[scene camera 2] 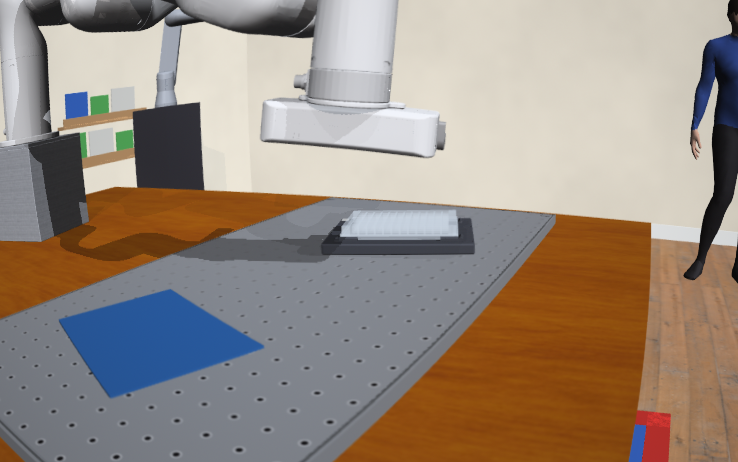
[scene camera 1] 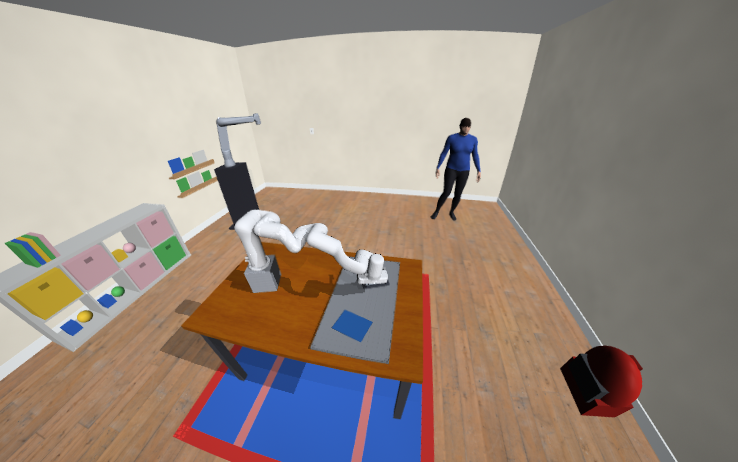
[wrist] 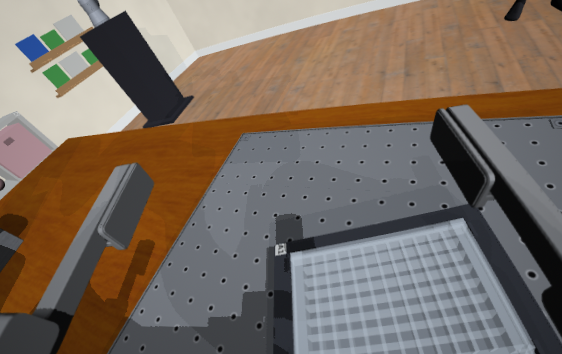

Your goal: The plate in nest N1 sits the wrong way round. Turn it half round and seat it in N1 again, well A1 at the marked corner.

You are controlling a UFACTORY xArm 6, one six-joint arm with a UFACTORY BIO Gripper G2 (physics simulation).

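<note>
The clear, gridded plate [scene camera 2: 400, 223] [wrist: 395, 295] lies in the dark nest [scene camera 2: 397, 248] [wrist: 283, 310], looking level in scene camera 2. A white A1 label [wrist: 280, 249] marks the nest's back left corner in the wrist view. Which plate corner holds well A1 cannot be made out. My gripper [scene camera 1: 373, 281] [scene camera 2: 351, 148] [wrist: 295, 181] is open and empty, with its body above the nest. In the wrist view the left finger is well left of the nest and the right finger is near its back right corner. In scene camera 1 the gripper hides the plate.
The nest stands on the grey perforated board [scene camera 1: 370, 302] [scene camera 2: 305, 310] [wrist: 240, 200] on the wooden table [scene camera 1: 294, 321] [scene camera 2: 517, 326] [wrist: 165, 150]. A flat blue square [scene camera 1: 352, 325] [scene camera 2: 157, 343] lies on the board's front part. A person [scene camera 1: 461, 157] [scene camera 2: 727, 98] stands beyond the table.
</note>
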